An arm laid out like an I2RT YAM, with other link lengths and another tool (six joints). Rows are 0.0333 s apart.
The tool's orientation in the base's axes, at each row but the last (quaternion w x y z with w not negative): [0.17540, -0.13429, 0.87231, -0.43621]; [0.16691, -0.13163, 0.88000, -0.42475]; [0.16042, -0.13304, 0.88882, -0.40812]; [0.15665, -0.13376, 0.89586, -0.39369]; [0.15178, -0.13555, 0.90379, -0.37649]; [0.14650, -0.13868, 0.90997, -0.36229]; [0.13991, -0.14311, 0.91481, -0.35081]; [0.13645, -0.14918, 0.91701, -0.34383]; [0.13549, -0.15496, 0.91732, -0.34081]
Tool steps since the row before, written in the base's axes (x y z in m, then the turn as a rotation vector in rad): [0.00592, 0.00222, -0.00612, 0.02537, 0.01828, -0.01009]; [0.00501, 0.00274, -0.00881, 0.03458, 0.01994, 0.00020]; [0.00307, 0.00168, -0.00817, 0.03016, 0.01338, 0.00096]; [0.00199, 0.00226, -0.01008, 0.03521, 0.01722, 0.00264]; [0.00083, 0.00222, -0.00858, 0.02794, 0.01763, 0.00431]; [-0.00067, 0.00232, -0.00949, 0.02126, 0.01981, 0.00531]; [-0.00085, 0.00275, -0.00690, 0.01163, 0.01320, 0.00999]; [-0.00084, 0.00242, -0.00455, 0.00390, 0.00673, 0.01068]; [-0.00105, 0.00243, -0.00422, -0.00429, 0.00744, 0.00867]
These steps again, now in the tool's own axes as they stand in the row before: [-0.00505, 0.00576, 0.00433, -0.02807, 0.01676, 0.00331]; [-0.00398, 0.00818, 0.00524, -0.03894, 0.00879, -0.00012]; [-0.00198, 0.00701, 0.00509, -0.03263, 0.00453, 0.00215]; [-0.00087, 0.00878, 0.00573, -0.03894, 0.00520, 0.00047]; [-0.00008, 0.00759, 0.00465, -0.03270, 0.00522, -0.00364]; [0.00136, 0.00836, 0.00491, -0.02751, 0.00702, -0.00814]; [0.00087, 0.00680, 0.00297, -0.01700, 0.00069, -0.01094]; [0.00055, 0.00495, 0.00158, -0.00763, -0.00303, -0.01035]; [0.00065, 0.00477, 0.00130, -0.00012, 0.00039, -0.01220]
